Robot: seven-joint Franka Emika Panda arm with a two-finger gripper.
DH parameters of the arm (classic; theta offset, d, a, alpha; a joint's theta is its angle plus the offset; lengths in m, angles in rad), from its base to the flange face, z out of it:
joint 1: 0 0.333 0 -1.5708
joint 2: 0 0 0 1.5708
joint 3: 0 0.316 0.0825 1.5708
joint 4: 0 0 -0.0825 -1.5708
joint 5: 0 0.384 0 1.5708
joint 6: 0 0 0.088 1.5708
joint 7: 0 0.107 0 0
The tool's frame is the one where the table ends.
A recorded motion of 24 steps. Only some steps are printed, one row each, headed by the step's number.
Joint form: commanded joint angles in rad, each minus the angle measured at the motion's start. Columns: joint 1, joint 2, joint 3, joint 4, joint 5, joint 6, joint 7.
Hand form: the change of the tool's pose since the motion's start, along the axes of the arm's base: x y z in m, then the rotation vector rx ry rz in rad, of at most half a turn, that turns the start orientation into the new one. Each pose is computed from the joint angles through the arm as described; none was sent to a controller.
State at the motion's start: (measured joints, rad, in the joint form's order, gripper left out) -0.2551 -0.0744 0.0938 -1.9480 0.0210 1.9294 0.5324
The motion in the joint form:
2: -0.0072 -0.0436 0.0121 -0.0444 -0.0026 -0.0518 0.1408
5: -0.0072 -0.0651 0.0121 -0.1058 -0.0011 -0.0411 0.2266
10: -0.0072 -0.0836 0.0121 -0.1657 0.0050 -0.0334 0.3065
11: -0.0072 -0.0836 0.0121 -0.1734 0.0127 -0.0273 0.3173
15: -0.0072 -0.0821 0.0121 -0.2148 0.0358 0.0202 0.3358
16: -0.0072 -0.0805 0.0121 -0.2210 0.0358 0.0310 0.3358
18: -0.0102 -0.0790 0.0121 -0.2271 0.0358 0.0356 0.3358
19: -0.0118 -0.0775 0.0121 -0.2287 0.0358 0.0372 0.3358
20: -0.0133 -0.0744 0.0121 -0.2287 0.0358 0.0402 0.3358
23: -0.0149 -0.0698 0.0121 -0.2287 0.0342 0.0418 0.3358
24: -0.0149 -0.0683 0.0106 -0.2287 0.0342 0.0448 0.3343
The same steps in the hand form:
2: -0.0188 0.0063 -0.0030 0.0051 0.0540 -0.1351
5: -0.0305 0.0083 -0.0203 0.0082 0.0836 -0.2222
10: -0.0425 0.0105 -0.0386 0.0135 0.1176 -0.3051
11: -0.0431 0.0111 -0.0417 0.0207 0.1192 -0.3186
15: -0.0453 0.0125 -0.0578 0.0419 0.1147 -0.3470
16: -0.0451 0.0124 -0.0606 0.0419 0.1117 -0.3475
18: -0.0459 0.0109 -0.0638 0.0421 0.1147 -0.3508
19: -0.0460 0.0100 -0.0652 0.0423 0.1161 -0.3525
20: -0.0454 0.0091 -0.0664 0.0426 0.1162 -0.3541
23: -0.0449 0.0081 -0.0686 0.0416 0.1192 -0.3551
24: -0.0445 0.0072 -0.0691 0.0420 0.1176 -0.3552

